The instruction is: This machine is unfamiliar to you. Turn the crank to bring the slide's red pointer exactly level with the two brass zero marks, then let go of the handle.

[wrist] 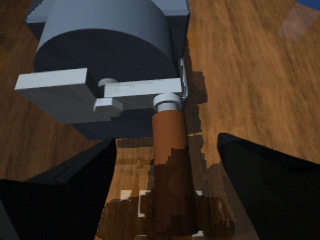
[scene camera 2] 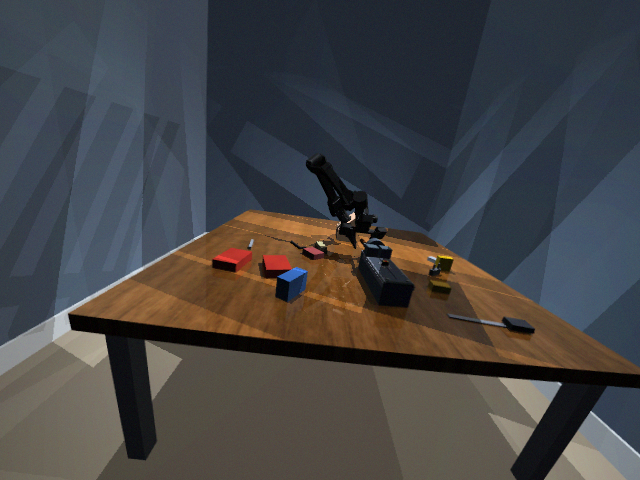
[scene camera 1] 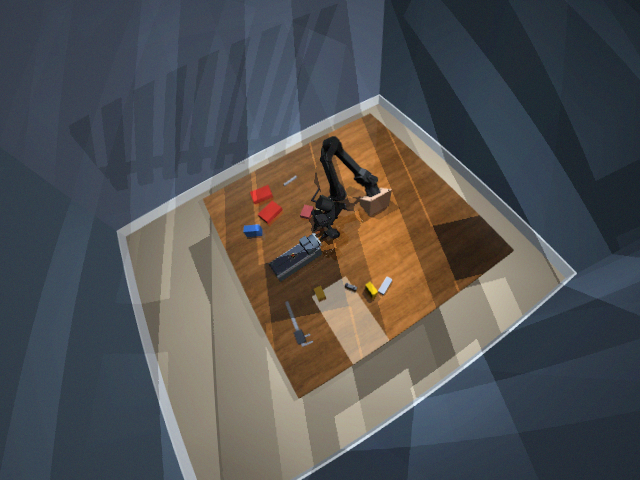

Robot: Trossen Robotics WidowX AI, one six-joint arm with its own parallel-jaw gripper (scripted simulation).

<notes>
My gripper (scene camera 2: 363, 249) is open, holding nothing. Further things: a blue block (scene camera 2: 293, 282) and a slide machine (scene camera 1: 308, 249).
My gripper also shows in the wrist view (wrist: 167, 142). The slide machine is seen too in the wrist view (wrist: 126, 48).
</notes>
